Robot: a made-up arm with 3 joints.
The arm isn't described. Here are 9 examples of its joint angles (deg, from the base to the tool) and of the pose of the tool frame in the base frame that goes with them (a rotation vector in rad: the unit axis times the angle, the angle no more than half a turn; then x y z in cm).
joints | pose
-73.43 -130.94 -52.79 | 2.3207 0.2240 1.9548 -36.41 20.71 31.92
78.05 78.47 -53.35 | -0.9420 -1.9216 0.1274 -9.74 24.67 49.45
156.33 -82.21 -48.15 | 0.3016 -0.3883 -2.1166 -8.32 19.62 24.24
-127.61 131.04 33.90 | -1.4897 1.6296 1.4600 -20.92 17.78 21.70
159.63 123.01 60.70 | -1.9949 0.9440 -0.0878 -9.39 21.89 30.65
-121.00 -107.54 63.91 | 1.3219 0.7842 -2.6752 -21.88 20.82 22.62
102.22 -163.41 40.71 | -2.9516 -0.4043 -0.1657 -9.65 25.13 42.46
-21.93 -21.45 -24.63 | 1.9243 -2.2679 0.3717 -31.97 20.72 44.03
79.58 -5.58 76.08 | 0.6834 0.4568 -0.1648 -15.30 25.27 43.21
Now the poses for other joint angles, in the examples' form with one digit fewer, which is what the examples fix.
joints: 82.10 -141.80 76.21
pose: 2.555 0.529 1.370 -15.0 25.3 43.4
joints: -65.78 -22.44 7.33
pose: -1.575 2.264 -1.422 -33.7 20.4 32.8
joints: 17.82 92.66 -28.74
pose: -0.946 -2.482 -0.614 -27.1 22.7 50.2
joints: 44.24 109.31 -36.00
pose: -1.472 -2.088 -0.160 -19.5 24.8 52.0
